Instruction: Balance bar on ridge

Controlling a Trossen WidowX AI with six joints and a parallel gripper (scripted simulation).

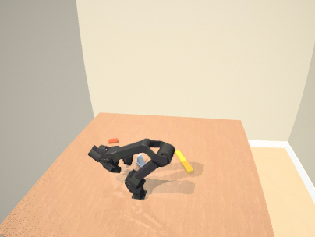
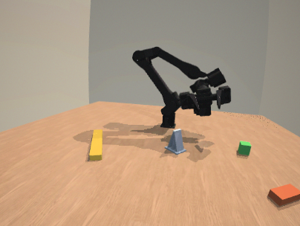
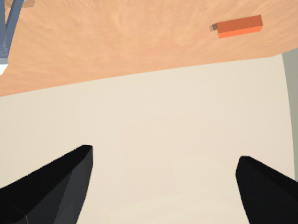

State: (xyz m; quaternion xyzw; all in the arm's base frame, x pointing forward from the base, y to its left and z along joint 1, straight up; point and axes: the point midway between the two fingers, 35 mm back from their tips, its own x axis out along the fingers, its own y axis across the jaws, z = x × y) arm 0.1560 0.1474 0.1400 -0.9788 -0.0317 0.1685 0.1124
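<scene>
The yellow bar is 34 cm to the right of my gripper tip, 12 cm below it and 10 cm ahead of it. Round my gripper tip: green cube: 13 cm to the left, 11 cm below, 2 cm ahead; then orange flat block: 23 cm ahead, 16 cm to the left, 12 cm below.
</scene>
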